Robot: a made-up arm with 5 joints.
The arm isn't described. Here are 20 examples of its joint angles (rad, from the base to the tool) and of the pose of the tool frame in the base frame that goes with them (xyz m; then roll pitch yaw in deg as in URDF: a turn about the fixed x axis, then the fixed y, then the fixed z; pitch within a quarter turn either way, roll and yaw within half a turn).
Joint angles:
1: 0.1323 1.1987 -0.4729 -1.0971 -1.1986
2: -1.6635 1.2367 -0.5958 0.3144 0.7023
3: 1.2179 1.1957 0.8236 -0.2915 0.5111
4: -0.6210 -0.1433 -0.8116 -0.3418 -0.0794
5: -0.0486 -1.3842 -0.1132 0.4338 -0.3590
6: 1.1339 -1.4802 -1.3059 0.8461 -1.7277
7: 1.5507 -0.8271 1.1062 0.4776 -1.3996
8: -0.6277 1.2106 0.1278 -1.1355 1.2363
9: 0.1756 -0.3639 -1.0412 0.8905 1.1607
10: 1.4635 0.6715 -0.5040 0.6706 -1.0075
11: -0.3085 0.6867 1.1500 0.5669 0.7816
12: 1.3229 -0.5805 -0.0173 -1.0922 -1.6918
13: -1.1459 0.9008 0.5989 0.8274 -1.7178
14: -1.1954 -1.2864 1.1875 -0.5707 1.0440
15: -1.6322 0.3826 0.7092 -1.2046 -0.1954
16: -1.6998 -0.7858 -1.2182 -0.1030 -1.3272
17: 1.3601 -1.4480 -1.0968 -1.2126 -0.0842
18: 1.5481 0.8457 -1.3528 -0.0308 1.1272
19: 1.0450 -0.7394 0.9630 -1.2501 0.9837
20: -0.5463 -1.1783 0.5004 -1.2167 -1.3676
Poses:
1: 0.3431 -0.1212 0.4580 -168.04 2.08 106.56
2: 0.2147 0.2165 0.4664 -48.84 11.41 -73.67
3: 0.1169 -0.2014 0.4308 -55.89 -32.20 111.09
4: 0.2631 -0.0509 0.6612 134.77 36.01 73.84
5: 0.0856 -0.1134 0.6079 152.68 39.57 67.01
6: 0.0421 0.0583 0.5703 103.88 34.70 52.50
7: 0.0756 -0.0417 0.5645 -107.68 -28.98 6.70
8: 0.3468 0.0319 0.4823 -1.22 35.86 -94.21
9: 0.1637 -0.1009 0.6938 53.03 55.51 -98.71
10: 0.0854 -0.2098 0.5282 -99.34 -14.61 24.76
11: 0.3061 -0.0586 0.4717 -87.26 -66.60 -121.81
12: 0.0974 -0.0824 0.6482 118.02 27.04 46.96
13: 0.2602 0.0792 0.4792 -22.29 5.28 113.23
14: 0.2117 -0.0773 0.6033 71.20 59.32 -1.06
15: 0.2319 0.1391 0.5498 -128.41 48.35 -148.49
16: 0.2249 -0.0437 0.6553 90.49 27.16 -172.82
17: 0.0295 0.0786 0.5463 3.95 -58.72 25.67
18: 0.0708 -0.1970 0.5963 55.58 57.10 -174.26
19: 0.0782 -0.0652 0.6232 102.48 49.27 -101.08
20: 0.1706 -0.0881 0.6159 104.23 27.28 129.51
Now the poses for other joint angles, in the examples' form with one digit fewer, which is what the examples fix.
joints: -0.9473 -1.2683 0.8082 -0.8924 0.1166
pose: 0.202 -0.103 0.600 129.9 34.7 78.8
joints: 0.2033 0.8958 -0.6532 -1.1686 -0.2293
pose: 0.319 -0.149 0.535 159.9 46.7 51.3
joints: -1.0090 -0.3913 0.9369 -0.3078 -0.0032
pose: 0.273 0.004 0.597 -95.9 43.7 -159.8
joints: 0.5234 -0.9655 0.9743 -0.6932 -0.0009
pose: 0.108 -0.105 0.607 174.1 61.0 35.0
